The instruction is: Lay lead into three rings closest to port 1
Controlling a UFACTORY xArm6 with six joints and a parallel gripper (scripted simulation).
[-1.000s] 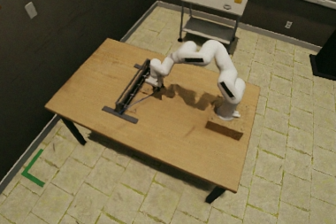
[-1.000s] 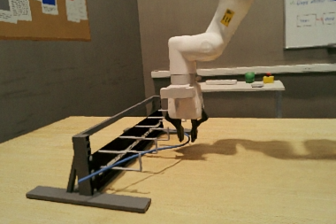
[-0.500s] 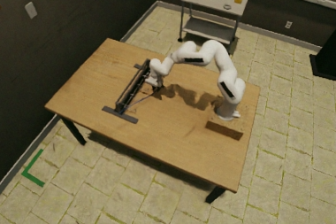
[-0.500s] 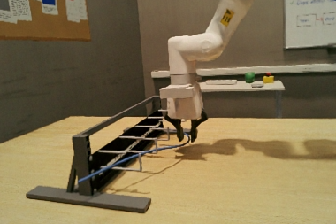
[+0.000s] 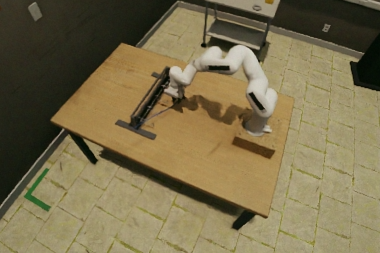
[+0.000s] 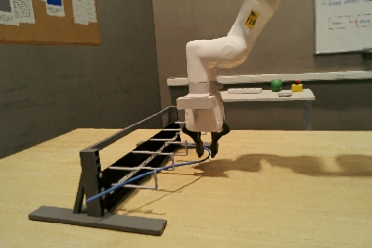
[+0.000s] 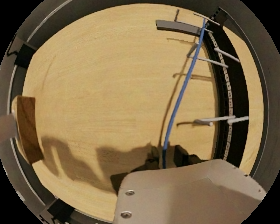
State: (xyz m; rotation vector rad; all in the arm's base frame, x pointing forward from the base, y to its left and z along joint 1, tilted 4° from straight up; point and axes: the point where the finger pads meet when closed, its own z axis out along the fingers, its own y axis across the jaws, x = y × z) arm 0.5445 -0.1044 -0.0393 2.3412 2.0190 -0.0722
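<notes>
Right now my hand is 160 mm short of the dark free-standing rack, 30 mm to the right of it and 10 mm below it.
</notes>
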